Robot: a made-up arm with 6 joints. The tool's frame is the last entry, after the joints. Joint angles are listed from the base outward.
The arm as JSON. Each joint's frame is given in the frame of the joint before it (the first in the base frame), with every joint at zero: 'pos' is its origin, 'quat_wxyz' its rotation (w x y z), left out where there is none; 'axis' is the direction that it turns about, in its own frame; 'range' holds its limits. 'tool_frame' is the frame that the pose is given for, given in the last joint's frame.
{
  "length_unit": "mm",
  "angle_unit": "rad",
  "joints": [
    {
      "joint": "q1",
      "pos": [
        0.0,
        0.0,
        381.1
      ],
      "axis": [
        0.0,
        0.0,
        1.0
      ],
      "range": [
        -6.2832,
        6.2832
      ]
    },
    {
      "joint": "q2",
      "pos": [
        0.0,
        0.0,
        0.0
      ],
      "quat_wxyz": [
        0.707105,
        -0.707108,
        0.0,
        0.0
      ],
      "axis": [
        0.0,
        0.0,
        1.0
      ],
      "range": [
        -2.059,
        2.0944
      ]
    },
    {
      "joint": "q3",
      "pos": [
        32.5,
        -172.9,
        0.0
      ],
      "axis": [
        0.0,
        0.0,
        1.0
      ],
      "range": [
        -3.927,
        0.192
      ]
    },
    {
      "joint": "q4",
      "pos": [
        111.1,
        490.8,
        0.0
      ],
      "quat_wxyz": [
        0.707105,
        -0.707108,
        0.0,
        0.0
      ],
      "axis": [
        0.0,
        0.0,
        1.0
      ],
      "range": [
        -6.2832,
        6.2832
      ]
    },
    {
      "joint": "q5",
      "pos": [
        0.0,
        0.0,
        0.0
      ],
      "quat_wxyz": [
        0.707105,
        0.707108,
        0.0,
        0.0
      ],
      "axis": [
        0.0,
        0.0,
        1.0
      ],
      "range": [
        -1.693,
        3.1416
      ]
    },
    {
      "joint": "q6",
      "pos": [
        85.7,
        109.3,
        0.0
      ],
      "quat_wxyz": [
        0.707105,
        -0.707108,
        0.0,
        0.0
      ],
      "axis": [
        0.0,
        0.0,
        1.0
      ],
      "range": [
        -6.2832,
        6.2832
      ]
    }
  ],
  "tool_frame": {
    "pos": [
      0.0,
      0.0,
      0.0
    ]
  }
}
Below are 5 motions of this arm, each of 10 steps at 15 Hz.
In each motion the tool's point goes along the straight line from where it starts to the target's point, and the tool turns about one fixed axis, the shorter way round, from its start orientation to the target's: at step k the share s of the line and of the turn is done. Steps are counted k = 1, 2, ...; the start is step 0. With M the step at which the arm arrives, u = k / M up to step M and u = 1 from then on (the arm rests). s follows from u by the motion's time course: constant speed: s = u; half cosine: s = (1 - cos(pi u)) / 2; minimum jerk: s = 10 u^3 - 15 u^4 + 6 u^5.
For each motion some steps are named. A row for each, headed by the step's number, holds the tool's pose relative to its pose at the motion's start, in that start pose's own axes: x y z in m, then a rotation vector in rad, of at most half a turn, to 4 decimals.
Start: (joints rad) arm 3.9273 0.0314 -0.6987 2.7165 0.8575 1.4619
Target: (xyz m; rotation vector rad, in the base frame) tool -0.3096 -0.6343 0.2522 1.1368 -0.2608 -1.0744
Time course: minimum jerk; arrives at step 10
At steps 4, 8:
4: 0.0346 0.0559 0.0592 -0.1209 -0.1697 -0.0247
8: 0.1028 0.1658 0.1757 -0.3589 -0.5037 -0.0732

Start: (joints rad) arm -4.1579 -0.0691 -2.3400 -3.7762 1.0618 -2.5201
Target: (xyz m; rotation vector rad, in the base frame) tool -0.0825 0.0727 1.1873 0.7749 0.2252 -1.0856
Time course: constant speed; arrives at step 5
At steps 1, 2, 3, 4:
1: 0.0404 0.0010 0.0198 0.0090 0.0571 -0.0830
2: 0.0808 0.0019 0.0396 0.0179 0.1142 -0.1659
3: 0.1212 0.0029 0.0594 0.0269 0.1714 -0.2489
4: 0.1615 0.0038 0.0792 0.0359 0.2285 -0.3319

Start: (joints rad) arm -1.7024 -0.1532 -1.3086 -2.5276 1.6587 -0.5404
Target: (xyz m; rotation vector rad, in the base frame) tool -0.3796 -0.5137 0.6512 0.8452 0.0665 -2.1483
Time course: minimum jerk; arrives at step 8
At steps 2, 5, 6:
2: 0.0105 -0.0212 0.0102 -0.0272 0.0306 -0.0076
5: 0.0736 -0.1484 0.0714 -0.1903 0.2140 -0.0534
6: 0.0911 -0.1835 0.0883 -0.2354 0.2647 -0.0660

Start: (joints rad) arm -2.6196 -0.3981 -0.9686 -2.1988 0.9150 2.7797
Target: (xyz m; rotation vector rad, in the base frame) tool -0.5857 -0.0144 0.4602 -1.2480 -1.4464 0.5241
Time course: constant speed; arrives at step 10
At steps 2, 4, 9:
2: 0.0088 0.0541 0.0140 -0.1125 -0.0682 0.0883
4: 0.0177 0.1081 0.0279 -0.2251 -0.1363 0.1766
9: 0.0397 0.2433 0.0628 -0.5064 -0.3067 0.3973

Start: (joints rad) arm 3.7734 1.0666 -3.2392 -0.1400 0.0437 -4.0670
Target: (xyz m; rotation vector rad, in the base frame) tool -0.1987 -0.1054 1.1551 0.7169 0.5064 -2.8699
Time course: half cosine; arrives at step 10
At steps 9, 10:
9: -0.1335 -0.3310 -0.1625 0.2665 -0.3216 0.5431
10: -0.1368 -0.3393 -0.1666 0.2732 -0.3297 0.5568

